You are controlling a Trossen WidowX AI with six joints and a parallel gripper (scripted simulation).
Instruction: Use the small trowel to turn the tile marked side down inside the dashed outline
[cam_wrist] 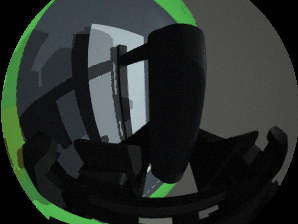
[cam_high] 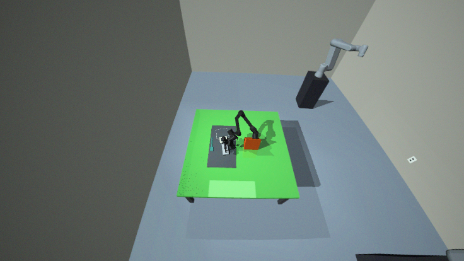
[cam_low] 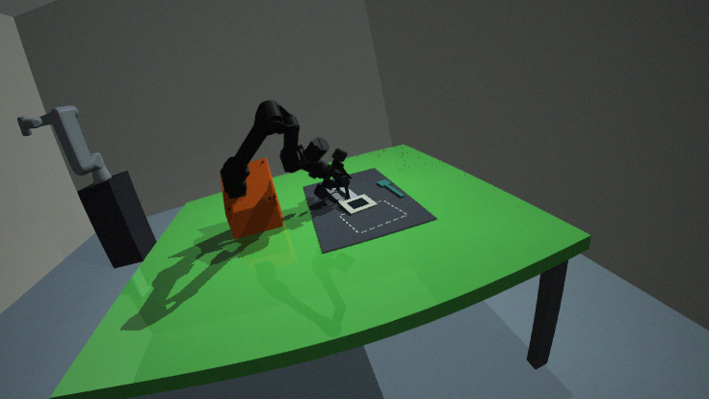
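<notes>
Now: gripper tip 10 mm short of the dark mat, 30 mm to the left of it and 80 mm above it. Round my gripper tip: teal t-shaped tool: 140 mm ahead, 10 mm to the right, 50 mm below; small trowel: 20 mm behind, 10 mm to the right, 10 mm below; tile: 110 mm to the right, 50 mm below.
</notes>
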